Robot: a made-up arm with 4 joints.
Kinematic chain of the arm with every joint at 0, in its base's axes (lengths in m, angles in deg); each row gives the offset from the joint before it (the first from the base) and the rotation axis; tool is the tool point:
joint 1: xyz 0 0 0.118 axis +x
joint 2: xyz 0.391 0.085 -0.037 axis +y
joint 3: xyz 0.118 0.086 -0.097 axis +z
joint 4: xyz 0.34 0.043 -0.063 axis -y
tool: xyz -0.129 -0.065 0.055
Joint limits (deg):
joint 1: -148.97..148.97
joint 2: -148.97..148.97
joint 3: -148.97..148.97
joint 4: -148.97..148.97
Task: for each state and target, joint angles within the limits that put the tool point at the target. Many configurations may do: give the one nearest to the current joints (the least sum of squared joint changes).
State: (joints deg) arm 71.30 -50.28 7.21 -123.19
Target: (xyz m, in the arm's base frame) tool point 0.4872 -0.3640 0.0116
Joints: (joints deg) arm 86.53 -81.97 -43.30 -98.26
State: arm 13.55 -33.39 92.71 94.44
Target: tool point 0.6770 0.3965 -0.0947
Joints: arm -7.36 -36.40 86.09 74.00
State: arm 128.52 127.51 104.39 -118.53
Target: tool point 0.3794 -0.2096 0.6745
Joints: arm 105.35 139.40 114.64 -120.74
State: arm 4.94 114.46 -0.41 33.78
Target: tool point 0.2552 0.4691 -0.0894
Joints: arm 36.16 71.50 26.01 67.44
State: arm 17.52 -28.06 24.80 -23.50
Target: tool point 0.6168 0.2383 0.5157
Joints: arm 26.54 -54.91 45.60 -62.53
